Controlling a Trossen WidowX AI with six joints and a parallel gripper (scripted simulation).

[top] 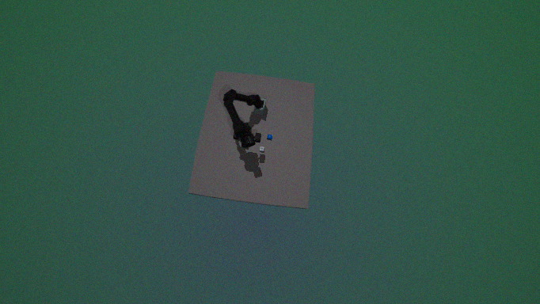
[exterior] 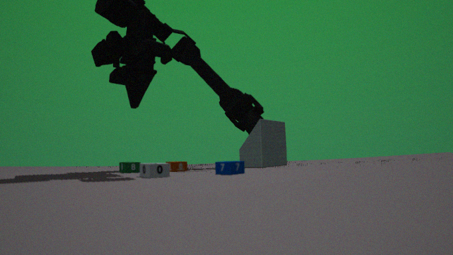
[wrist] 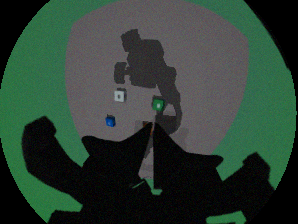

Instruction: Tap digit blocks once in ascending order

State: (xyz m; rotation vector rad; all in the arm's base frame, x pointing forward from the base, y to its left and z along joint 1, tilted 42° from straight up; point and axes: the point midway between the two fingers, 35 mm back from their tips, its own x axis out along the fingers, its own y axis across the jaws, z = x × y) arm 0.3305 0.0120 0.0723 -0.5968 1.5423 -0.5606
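My gripper tip is now 11 cm above the green block and 1 cm to the left of it. Also, from my gripper tip: orange block (11 cm below, 9 cm behind, 1 cm to the left); blue block (15 cm to the left, 11 cm below, 10 cm behind); white block (11 cm to the left, 11 cm below, 1 cm ahead).
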